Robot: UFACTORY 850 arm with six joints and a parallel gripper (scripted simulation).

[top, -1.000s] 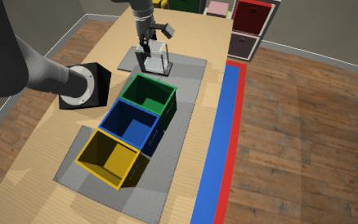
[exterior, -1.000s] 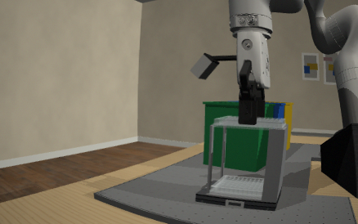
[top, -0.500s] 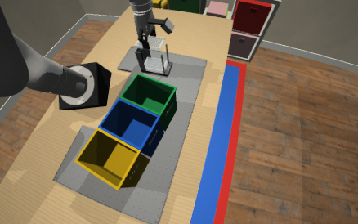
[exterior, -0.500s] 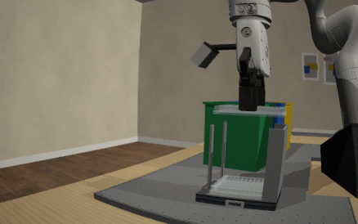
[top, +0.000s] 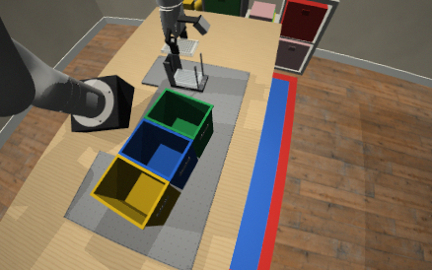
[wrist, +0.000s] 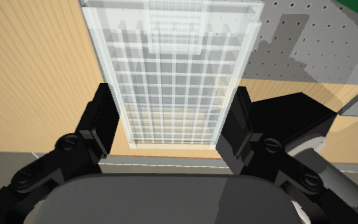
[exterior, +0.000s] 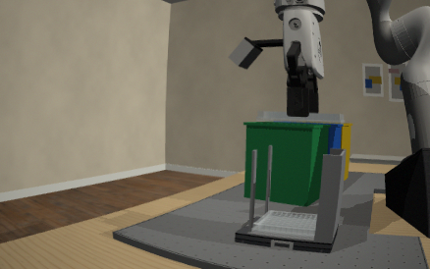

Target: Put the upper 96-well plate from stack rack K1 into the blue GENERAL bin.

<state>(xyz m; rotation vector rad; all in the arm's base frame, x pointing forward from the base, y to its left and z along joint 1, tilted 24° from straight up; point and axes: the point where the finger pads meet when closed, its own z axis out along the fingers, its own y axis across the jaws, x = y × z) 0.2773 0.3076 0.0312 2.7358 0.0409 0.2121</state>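
Right now my hand is 7 cm short of the blue bin, 40 cm to the left of it and 12 cm above it. Also, from my hand: yellow bin: 4 cm ahead, 53 cm to the right, 12 cm below; green bin: 9 cm ahead, 27 cm to the right, 12 cm below.
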